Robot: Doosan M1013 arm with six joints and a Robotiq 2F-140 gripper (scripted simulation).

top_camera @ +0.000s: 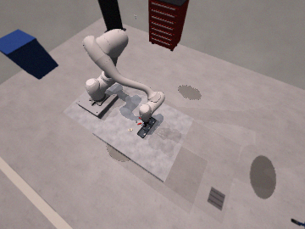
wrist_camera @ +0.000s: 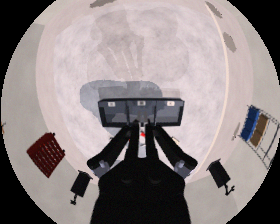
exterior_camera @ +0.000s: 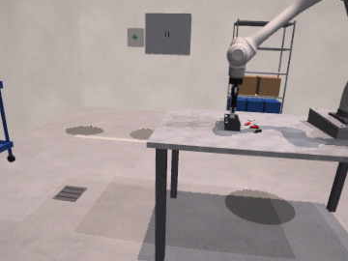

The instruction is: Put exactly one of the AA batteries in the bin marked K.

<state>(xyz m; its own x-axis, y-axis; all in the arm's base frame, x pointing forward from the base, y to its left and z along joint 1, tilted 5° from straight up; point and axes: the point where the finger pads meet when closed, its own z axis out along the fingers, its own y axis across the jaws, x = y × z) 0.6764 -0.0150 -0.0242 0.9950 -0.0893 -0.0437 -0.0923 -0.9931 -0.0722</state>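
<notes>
Now: hand 150 mm past the white piece, 120 mm to the left of it and 70 mm above it. Round my hand: dark AA battery: 120 mm behind, 130 mm to the left, 70 mm below.
</notes>
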